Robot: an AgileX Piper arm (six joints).
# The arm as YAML. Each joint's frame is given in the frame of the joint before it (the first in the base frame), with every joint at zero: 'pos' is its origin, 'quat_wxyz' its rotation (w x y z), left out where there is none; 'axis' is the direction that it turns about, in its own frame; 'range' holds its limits. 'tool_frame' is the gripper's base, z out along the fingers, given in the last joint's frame.
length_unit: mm
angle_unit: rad
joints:
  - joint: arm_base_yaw
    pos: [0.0, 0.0, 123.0]
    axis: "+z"
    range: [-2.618, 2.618]
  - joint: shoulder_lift
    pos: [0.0, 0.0, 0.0]
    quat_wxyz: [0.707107, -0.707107, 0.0, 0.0]
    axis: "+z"
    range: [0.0, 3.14]
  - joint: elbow
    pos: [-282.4, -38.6, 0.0]
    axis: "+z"
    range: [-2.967, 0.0]
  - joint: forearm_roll
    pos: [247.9, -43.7, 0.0]
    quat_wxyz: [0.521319, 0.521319, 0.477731, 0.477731]
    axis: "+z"
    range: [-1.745, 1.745]
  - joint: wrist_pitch
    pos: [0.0, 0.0, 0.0]
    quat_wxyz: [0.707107, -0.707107, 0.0, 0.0]
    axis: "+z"
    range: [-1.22, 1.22]
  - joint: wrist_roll
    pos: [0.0, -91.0, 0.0]
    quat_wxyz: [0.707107, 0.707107, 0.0, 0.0]
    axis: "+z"
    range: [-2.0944, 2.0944]
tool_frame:
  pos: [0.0, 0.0, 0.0]
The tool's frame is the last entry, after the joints.
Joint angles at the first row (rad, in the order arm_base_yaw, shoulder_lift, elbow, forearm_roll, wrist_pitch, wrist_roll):
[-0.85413, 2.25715, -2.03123, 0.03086, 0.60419, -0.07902]
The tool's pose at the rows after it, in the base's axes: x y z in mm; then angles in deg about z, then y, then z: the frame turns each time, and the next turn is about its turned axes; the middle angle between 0 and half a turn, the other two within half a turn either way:
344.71 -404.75 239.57 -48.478 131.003 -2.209
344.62 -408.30 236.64 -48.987 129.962 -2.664
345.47 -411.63 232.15 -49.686 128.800 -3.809
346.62 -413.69 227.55 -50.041 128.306 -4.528
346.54 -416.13 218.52 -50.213 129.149 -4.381
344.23 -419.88 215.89 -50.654 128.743 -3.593
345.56 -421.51 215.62 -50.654 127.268 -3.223
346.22 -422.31 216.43 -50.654 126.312 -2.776
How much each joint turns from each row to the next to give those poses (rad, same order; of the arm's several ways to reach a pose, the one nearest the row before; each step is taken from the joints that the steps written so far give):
[-0.01406, 0.01488, -0.00833, 0.00000, -0.03349, 0.00000]
[-0.00381, 0.00902, 0.00002, -0.00564, -0.02733, 0.00001]
[-0.00138, 0.01156, 0.00213, -0.01531, -0.03415, 0.00000]
[-0.00001, 0.01117, -0.00003, -0.00990, -0.01979, -0.00003]
[-0.00300, 0.01696, 0.00009, 0.00001, -0.00234, 0.00255]
[-0.00769, 0.00668, -0.00007, -0.00002, -0.01369, 0.01378]
[-0.00001, 0.00445, 0.00004, 0.00002, -0.03025, 0.00643]
[0.00001, 0.00087, -0.00001, -0.00001, -0.01753, 0.00782]

